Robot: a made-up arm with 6 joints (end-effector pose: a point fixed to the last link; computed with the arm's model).
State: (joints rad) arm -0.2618 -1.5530 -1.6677 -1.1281 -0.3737 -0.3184
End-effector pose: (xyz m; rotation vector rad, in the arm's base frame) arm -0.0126 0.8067 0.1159 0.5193 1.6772 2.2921
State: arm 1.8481 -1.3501 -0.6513 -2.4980 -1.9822 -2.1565
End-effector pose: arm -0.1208 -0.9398 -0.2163 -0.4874 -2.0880 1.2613
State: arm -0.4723 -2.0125 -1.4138 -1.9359 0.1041 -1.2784
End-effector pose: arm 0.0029 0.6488 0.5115 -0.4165 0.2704 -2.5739
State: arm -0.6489 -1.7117 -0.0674 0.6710 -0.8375 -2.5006
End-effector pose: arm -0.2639 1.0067 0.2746 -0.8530 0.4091 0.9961
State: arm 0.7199 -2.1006 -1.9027 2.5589 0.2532 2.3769
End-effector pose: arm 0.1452 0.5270 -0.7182 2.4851 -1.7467 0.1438
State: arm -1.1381 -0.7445 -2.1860 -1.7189 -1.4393 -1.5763
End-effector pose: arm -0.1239 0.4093 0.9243 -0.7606 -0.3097 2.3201
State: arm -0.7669 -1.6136 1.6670 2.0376 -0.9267 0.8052
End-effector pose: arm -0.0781 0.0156 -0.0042 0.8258 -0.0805 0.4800
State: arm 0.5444 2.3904 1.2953 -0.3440 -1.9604 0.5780
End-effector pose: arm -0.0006 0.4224 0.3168 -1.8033 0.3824 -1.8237
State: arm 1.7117 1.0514 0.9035 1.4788 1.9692 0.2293
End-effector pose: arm 0.4137 0.4789 -0.0437 0.7344 2.4705 1.2722
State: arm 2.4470 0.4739 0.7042 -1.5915 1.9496 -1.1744
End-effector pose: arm -0.0291 -0.5149 -0.2058 1.2646 -1.2032 0.0033
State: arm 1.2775 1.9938 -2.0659 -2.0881 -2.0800 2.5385
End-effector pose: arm -0.0352 -0.0739 -0.4094 1.2985 -0.2186 0.8366
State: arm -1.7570 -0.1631 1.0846 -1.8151 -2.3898 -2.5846
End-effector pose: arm 0.3137 0.1988 0.1470 1.8109 2.0822 1.1956
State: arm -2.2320 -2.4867 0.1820 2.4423 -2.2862 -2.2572
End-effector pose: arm -0.5796 -0.0044 0.4780 2.1421 -0.1300 0.1265
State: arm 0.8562 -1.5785 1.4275 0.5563 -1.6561 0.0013
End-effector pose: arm -0.3398 -0.0963 0.0531 -0.5747 -0.3949 -0.9528
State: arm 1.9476 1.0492 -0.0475 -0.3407 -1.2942 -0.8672
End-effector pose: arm 0.0783 0.2762 -0.2199 -1.4818 -0.2544 0.7405
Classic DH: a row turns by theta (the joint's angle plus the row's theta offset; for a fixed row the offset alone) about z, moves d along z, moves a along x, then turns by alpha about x. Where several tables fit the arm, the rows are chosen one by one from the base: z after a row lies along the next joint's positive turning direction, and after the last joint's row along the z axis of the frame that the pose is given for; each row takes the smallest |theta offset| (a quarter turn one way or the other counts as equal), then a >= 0, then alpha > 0; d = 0 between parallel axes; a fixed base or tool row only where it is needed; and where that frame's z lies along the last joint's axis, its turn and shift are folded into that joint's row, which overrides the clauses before.
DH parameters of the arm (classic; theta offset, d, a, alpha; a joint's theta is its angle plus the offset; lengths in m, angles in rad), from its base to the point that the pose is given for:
base (fixed): -1.5708 0.1988 0 1.5708
joint 1: -1.5708 0.0872 0.0958 -1.5708
joint 2: 1.5708 -0.4067 0.254 1.5708
joint 3: 0 0.0421 0.285 -1.5708
joint 4: -1.5708 -0.0317 0.1882 1.5708
joint 5: -1.367 0 0.1225 3.1416
joint 6: 0.2038 -0.0723 -0.1114 -1.5708
tool (fixed): -1.5708 0.286 0 0

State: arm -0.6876 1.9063 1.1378 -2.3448 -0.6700 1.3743
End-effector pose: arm -0.4111 0.2190 0.4226 -2.4072 -0.8595 -0.2839
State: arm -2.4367 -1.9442 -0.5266 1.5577 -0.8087 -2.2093
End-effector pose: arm -0.2904 -0.4678 0.9937 1.5429 -0.0432 0.4243
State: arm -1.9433 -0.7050 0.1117 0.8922 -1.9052 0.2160
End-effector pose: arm 0.2662 0.6615 0.6552 -2.2895 0.2431 0.0769
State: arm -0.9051 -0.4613 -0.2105 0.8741 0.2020 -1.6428
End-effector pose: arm 0.3014 1.0035 0.5926 -0.7927 -0.2498 -0.3808
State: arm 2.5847 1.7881 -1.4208 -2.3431 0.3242 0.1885
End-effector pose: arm -0.1163 -0.5862 -0.3404 2.0986 0.5563 0.7570
